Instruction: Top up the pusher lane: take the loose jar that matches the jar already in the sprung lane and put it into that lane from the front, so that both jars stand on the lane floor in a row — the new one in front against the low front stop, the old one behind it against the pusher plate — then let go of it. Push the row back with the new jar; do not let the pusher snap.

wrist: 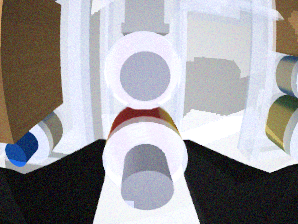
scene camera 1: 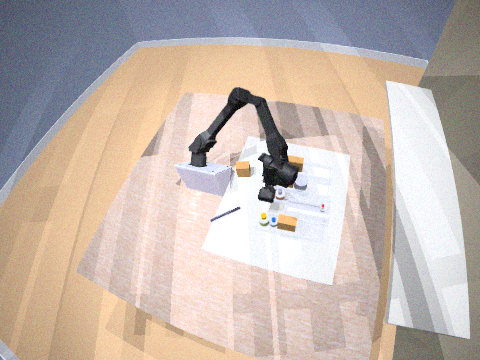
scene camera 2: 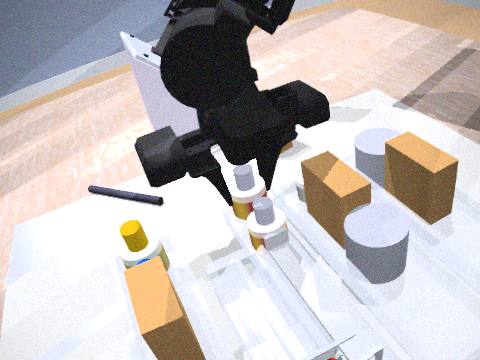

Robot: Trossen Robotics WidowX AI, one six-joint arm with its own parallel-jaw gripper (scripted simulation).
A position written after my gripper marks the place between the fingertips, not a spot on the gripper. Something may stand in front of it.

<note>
I see my gripper (scene camera 2: 248,196), a tan box (scene camera 2: 332,188) and a tan box (scene camera 2: 423,177).
My gripper also shows in the wrist view (wrist: 144,147).
</note>
